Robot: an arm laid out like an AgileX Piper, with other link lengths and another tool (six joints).
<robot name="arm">
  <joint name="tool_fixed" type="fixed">
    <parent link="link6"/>
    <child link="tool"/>
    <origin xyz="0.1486 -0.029 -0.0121" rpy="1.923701 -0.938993 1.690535"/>
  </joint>
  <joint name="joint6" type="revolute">
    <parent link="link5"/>
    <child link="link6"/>
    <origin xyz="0.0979 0 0.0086"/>
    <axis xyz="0.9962 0 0.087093"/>
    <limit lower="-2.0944" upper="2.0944"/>
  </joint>
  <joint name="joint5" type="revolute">
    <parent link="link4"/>
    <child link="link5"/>
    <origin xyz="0 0 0"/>
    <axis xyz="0 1 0"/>
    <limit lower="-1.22" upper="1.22"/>
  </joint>
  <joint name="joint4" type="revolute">
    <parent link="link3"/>
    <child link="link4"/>
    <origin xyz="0.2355 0 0.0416"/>
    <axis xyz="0.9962 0 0.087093"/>
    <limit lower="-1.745" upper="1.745"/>
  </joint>
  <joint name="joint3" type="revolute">
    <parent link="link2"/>
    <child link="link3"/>
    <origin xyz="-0.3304 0 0.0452"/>
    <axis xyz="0 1 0"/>
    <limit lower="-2.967" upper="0"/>
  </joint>
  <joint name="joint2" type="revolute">
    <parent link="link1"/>
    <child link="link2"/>
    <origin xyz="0 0 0"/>
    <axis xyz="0 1 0"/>
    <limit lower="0" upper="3.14"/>
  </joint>
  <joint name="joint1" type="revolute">
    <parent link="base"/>
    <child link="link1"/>
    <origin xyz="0 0 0.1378"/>
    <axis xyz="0 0 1"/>
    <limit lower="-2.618" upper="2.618"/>
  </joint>
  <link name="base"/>
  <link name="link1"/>
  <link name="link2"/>
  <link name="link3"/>
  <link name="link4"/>
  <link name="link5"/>
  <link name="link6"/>
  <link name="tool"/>
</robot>
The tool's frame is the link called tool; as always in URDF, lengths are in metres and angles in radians.
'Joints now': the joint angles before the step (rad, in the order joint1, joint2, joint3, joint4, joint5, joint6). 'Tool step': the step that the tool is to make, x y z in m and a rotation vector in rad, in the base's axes. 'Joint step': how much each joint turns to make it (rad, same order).
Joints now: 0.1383, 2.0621, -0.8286, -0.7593, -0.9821, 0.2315
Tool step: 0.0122, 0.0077, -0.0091, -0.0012, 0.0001, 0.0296
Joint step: 0.0001, 0.0519, -0.0655, -0.0391, 0.0020, 0.0214
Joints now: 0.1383, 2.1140, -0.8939, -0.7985, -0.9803, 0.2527
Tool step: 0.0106, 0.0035, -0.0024, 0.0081, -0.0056, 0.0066
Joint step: 0.0002, 0.0308, -0.0469, -0.0115, -0.0001, 0.0160
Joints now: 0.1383, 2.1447, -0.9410, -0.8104, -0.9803, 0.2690
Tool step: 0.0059, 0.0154, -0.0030, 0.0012, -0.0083, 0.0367
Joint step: 0.0203, 0.0320, -0.0512, -0.0234, 0.0020, 0.0156
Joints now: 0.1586, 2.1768, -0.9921, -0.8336, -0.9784, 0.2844
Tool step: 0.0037, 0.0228, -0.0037, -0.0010, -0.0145, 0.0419
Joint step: 0.0382, 0.0353, -0.0511, -0.0051, 0.0022, 0.0003
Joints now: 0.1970, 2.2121, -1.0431, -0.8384, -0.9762, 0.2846
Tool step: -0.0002, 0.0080, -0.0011, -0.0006, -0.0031, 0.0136
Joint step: 0.0144, 0.0088, -0.0128, 0.0002, 0.0018, -0.0002
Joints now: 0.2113, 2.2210, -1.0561, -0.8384, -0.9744, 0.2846
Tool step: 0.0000, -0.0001, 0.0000, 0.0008, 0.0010, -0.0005
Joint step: -0.0002, -0.0001, 0.0001, 0.0000, 0.0000, 0.0014
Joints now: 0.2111, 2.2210, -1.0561, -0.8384, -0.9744, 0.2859
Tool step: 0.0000, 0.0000, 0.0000, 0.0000, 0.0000, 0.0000
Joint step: 0.0000, 0.0000, 0.0000, 0.0000, 0.0000, 0.0000
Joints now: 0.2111, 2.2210, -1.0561, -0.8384, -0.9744, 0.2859
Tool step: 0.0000, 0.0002, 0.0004, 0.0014, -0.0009, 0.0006
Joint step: 0.0000, 0.0000, -0.0001, -0.0001, -0.0017, 0.0001
